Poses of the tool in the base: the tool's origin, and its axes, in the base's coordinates. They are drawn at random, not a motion.
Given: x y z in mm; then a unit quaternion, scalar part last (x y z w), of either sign.
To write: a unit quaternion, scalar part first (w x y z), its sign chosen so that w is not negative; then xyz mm. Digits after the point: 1 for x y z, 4 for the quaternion.
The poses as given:
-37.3 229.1 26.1 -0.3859 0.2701 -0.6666 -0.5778
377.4 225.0 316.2 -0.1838 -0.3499 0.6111 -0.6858
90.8 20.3 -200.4 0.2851 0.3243 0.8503 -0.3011
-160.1 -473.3 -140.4 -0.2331 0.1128 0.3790 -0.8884
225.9 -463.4 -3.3 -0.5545 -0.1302 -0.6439 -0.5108
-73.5 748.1 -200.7 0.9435 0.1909 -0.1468 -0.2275
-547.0 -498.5 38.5 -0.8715 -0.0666 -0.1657 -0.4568
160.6 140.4 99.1 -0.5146 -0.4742 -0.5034 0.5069
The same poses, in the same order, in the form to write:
0.5778 0.3859 -0.2701 0.6666 -37.3 229.1 26.1
0.6858 0.1838 0.3499 -0.6111 377.4 225.0 316.2
0.3011 -0.2851 -0.3243 -0.8503 90.8 20.3 -200.4
0.8884 0.2331 -0.1128 -0.3790 -160.1 -473.3 -140.4
0.5108 0.5545 0.1302 0.6439 225.9 -463.4 -3.3
0.2275 -0.9435 -0.1909 0.1468 -73.5 748.1 -200.7
0.4568 0.8715 0.0666 0.1657 -547.0 -498.5 38.5
0.5069 -0.5146 -0.4742 -0.5034 160.6 140.4 99.1

